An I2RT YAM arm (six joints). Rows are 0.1 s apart.
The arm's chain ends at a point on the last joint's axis. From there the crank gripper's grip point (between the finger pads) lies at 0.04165 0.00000 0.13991 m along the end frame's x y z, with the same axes.
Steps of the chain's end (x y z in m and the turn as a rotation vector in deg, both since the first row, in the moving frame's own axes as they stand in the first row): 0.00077, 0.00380, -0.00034, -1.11, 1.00, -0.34; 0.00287, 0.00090, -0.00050, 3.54, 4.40, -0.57; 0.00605, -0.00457, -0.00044, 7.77, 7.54, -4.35; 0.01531, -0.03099, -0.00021, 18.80, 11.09, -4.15
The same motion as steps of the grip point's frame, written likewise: 0.00321, 0.00625, -0.00111, -1.11, 1.00, -0.34; 0.01343, -0.00810, -0.00439, 3.54, 4.40, -0.57; 0.02314, -0.02688, -0.00859, 7.77, 7.54, -4.35; 0.03920, -0.07836, -0.01859, 18.80, 11.09, -4.15
